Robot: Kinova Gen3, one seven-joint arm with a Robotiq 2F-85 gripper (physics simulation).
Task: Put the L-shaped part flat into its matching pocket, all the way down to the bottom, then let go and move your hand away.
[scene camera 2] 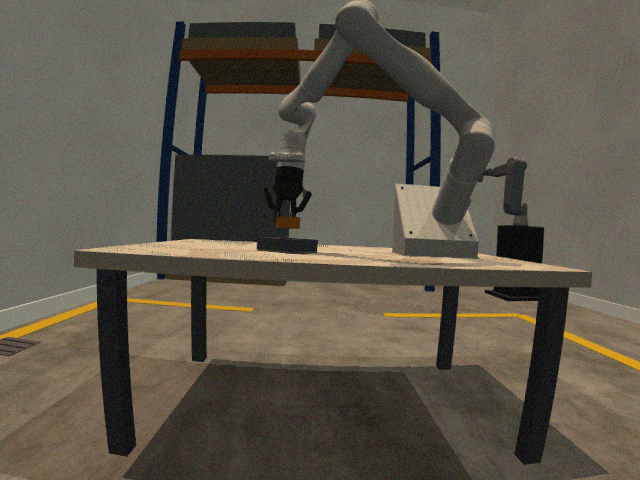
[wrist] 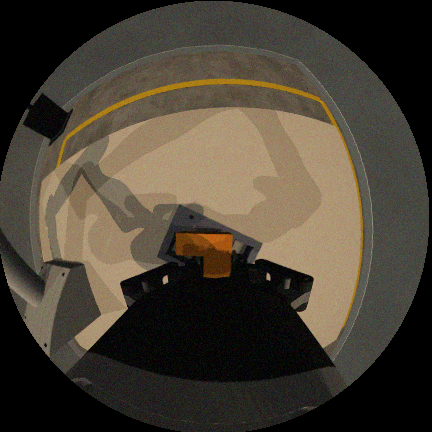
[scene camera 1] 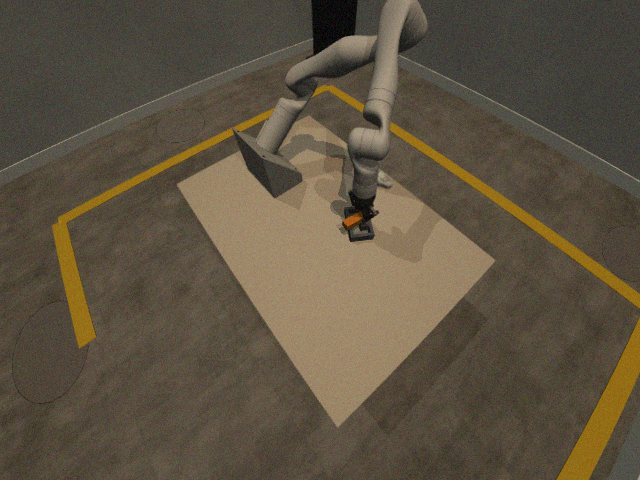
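Seen in the pictures: gripper, fingertip midpoint: [scene camera 2: 284, 226] [wrist: 216, 257] [scene camera 1: 361, 218]; arm's base at its link origin: [scene camera 2: 445, 214] [wrist: 38, 292] [scene camera 1: 266, 148].
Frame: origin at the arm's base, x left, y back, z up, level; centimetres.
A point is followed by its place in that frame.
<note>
The orange L-shaped part [scene camera 1: 353, 221] @(x 3.3, y -49.3, z -3.7 cm) [scene camera 2: 287, 222] @(x 11.5, y -48.3, z -5.0 cm) [wrist: 217, 245] @(x 10.0, y -49.6, z -3.6 cm) is held level between the fingertips of my gripper [scene camera 1: 366, 210] @(x 8.0, y -49.3, z -6.1 cm) [scene camera 2: 287, 214] @(x 8.0, y -49.3, z -6.1 cm) [wrist: 216, 257] @(x 8.0, y -49.3, z -6.1 cm), which is shut on it. The dark grey block with the pocket [scene camera 1: 361, 236] @(x 4.0, y -53.7, z -9.5 cm) [scene camera 2: 286, 244] @(x 13.8, y -48.2, z -10.7 cm) [wrist: 183, 218] @(x 13.6, y -45.3, z -9.4 cm) lies on the table below. In the second scene view a clear gap shows between the part's underside and the block's top. In the wrist view the part is turned relative to the block's edges, by a modest angle. The part and the fingers hide most of the pocket.
The pale table top [scene camera 1: 330, 310] @(x -22.4, y -65.7, z -12.9 cm) [scene camera 2: 351, 266] @(x 38.3, y -34.6, z -13.3 cm) [wrist: 210, 165] @(x 22.6, y -50.7, z -13.0 cm) carries the block. The arm's grey wedge-shaped base [scene camera 1: 273, 173] @(x -6.3, y -14.6, z 0.5 cm) [scene camera 2: 434, 246] @(x 6.7, y -5.9, z -9.9 cm) [wrist: 72, 305] @(x -2.0, y -14.7, z -4.8 cm) stands on the same table, to one side of the block. A tall rack [scene camera 2: 166, 144] and a dark pedestal [scene camera 2: 519, 255] stand behind the table.
</note>
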